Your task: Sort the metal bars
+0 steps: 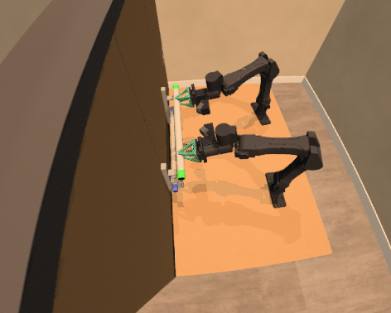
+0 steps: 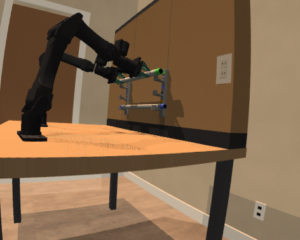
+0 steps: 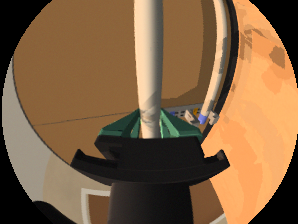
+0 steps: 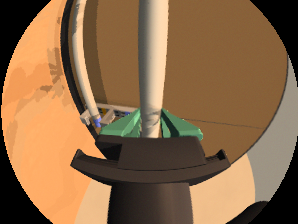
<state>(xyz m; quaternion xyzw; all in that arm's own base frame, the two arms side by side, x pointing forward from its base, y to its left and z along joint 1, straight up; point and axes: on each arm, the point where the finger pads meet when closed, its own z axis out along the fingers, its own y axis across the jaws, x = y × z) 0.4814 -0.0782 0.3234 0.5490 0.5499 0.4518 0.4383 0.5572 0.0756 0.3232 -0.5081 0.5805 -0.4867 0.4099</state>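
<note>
The green-ended bar is 1 cm behind my right hand and 15 cm to the left of it. From my right hand the other things lie so: wall socket (12 cm ahead, 40 cm to the right, 2 cm below); brown wall panel (12 cm ahead, 15 cm to the left, 10 cm above); blue-ended bar (3 cm ahead, 14 cm to the left, 17 cm below).
My left hand is 14 cm to the left of the green-ended bar and 2 cm short of it. The rest, counted from my left hand: wall socket 70 cm to the right, 15 cm ahead, 2 cm below; then brown wall panel 16 cm ahead, 14 cm to the right, 10 cm above; then blue-ended bar 17 cm below, 15 cm to the right, 6 cm ahead.
</note>
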